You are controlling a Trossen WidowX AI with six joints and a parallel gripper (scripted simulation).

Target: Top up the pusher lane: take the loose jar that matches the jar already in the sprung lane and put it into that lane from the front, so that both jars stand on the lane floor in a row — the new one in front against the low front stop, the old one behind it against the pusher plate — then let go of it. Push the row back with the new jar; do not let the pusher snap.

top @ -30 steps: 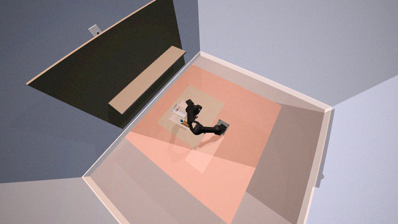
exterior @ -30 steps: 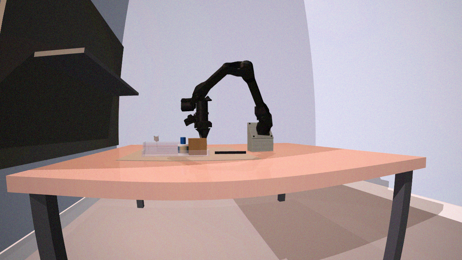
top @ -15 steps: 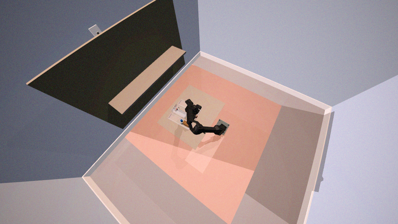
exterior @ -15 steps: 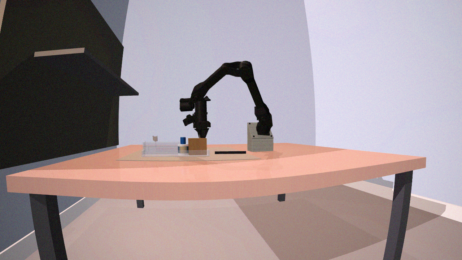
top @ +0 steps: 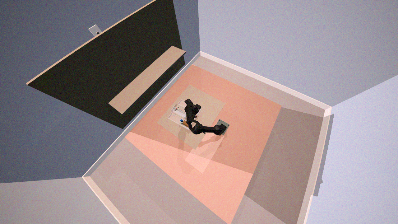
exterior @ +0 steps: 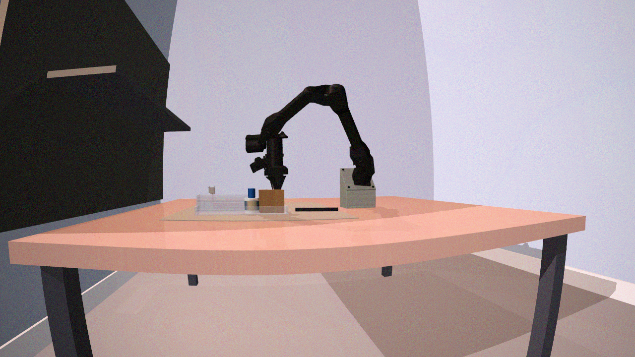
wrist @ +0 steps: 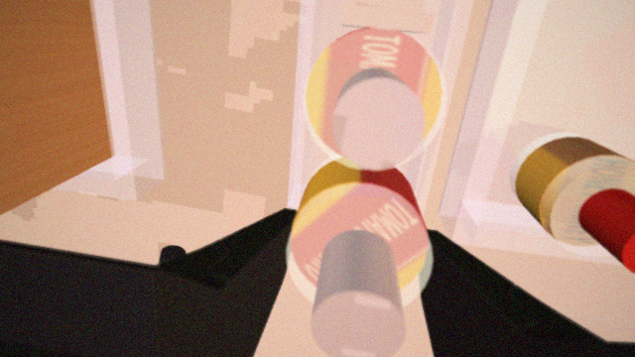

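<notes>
Now: the brown box 1 cm ahead of my gripper tip, 13 cm to the left of it and 1 cm below it. Round my gripper tip: black strip (13 cm behind, 8 cm to the left, 4 cm below); shelf (52 cm ahead, 2 cm to the left, 32 cm above).
</notes>
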